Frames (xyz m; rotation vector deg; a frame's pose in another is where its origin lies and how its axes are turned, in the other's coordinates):
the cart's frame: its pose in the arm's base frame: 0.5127 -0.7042 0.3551 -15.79 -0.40 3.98
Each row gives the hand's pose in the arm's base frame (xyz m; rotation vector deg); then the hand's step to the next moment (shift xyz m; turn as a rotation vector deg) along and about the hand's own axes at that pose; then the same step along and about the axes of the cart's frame.
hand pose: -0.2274 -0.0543 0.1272 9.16 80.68 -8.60
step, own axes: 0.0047 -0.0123 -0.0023 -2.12 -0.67 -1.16
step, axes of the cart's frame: -0.0047 -0.0095 -0.0082 -1.62 -0.80 1.74
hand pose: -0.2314 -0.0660 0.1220 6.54 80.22 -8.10
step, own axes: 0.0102 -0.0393 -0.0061 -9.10 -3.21 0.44
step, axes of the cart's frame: -0.0134 -0.0328 -0.0207 -1.82 -5.19 7.94
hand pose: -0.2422 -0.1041 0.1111 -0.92 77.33 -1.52
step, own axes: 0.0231 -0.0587 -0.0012 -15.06 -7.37 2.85
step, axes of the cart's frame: -0.0008 -0.0514 -0.0366 -1.11 -10.85 13.05
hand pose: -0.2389 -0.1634 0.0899 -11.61 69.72 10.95
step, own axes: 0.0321 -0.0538 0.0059 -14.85 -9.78 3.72
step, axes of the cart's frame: 0.0263 -0.0424 -0.0384 0.21 -13.02 12.66
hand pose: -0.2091 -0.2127 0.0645 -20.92 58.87 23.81
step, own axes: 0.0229 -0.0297 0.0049 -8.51 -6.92 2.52
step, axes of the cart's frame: 0.0273 -0.0167 -0.0201 0.99 -8.52 7.28
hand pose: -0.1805 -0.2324 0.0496 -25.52 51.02 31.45
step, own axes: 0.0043 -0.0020 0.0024 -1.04 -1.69 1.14
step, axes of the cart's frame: 0.0049 0.0011 -0.0017 1.12 -1.44 1.38
